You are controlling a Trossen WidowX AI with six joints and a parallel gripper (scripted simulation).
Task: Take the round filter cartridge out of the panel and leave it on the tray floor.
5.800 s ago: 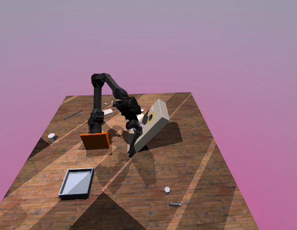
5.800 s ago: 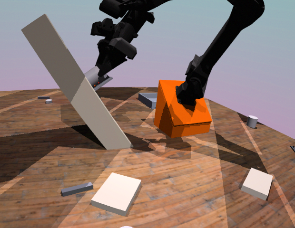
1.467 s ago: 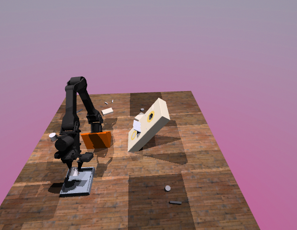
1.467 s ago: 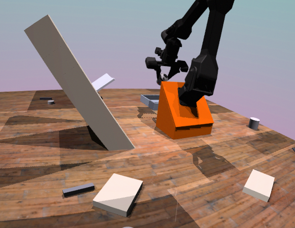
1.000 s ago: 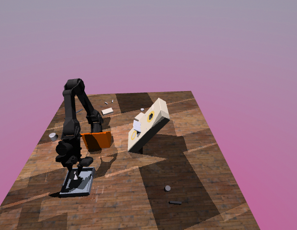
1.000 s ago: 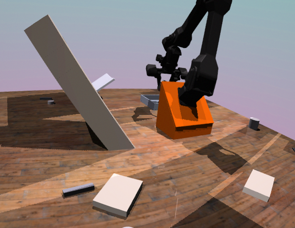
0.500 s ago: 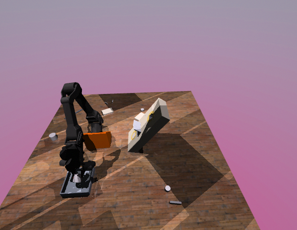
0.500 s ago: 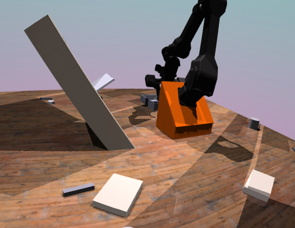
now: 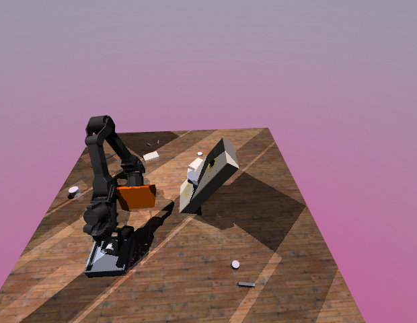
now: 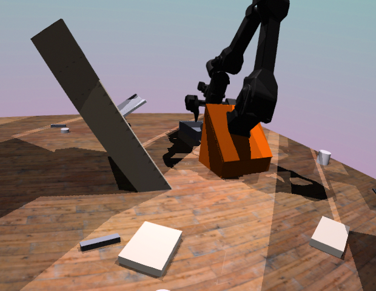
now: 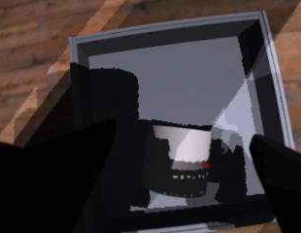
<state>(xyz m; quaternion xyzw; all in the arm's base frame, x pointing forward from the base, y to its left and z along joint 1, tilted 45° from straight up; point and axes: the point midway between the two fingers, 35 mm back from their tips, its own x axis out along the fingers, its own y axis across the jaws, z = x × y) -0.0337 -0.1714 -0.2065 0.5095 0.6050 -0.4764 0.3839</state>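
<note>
The round filter cartridge is 20 mm to the left of my gripper tip and 20 mm below it. Round my gripper tip: grey tray (10 mm to the right, 40 mm below); beige service panel (370 mm ahead, 330 mm to the left, 100 mm above); grey bracket (310 mm ahead, 320 mm to the left, 90 mm above).
</note>
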